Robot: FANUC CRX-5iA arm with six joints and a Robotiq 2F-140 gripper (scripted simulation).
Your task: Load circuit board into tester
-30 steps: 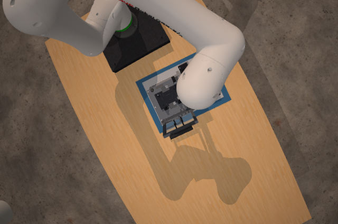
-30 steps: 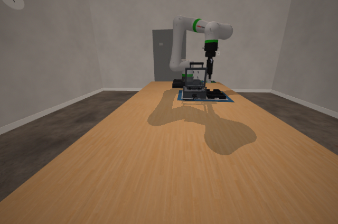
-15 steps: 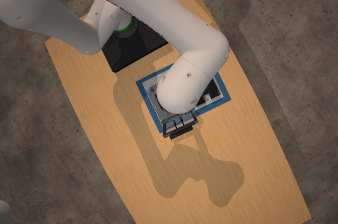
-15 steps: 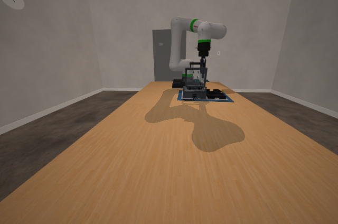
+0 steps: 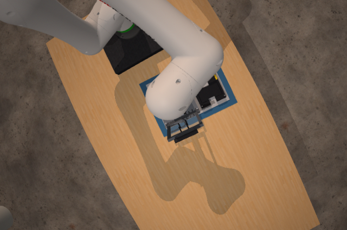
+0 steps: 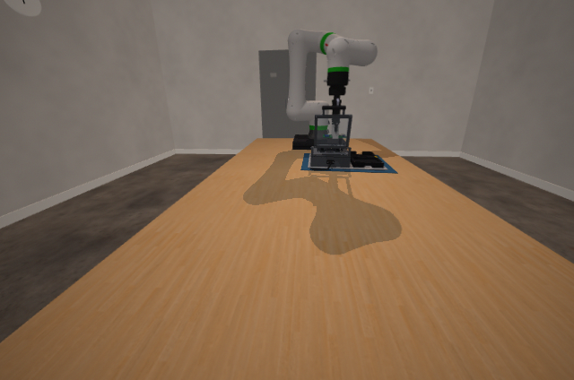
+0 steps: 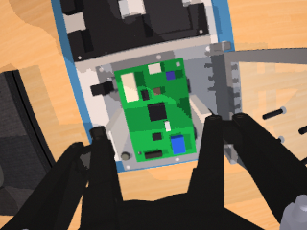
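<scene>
Right now my hand is 30 mm short of the tester, 10 mm to the right of it and 40 mm above it. From my hand the other things lie so: clear lid: 120 mm ahead, 30 mm to the right, 30 mm above; then black latch hook: 60 mm behind, 40 mm to the left, 60 mm below; then green circuit board: 20 mm below.
</scene>
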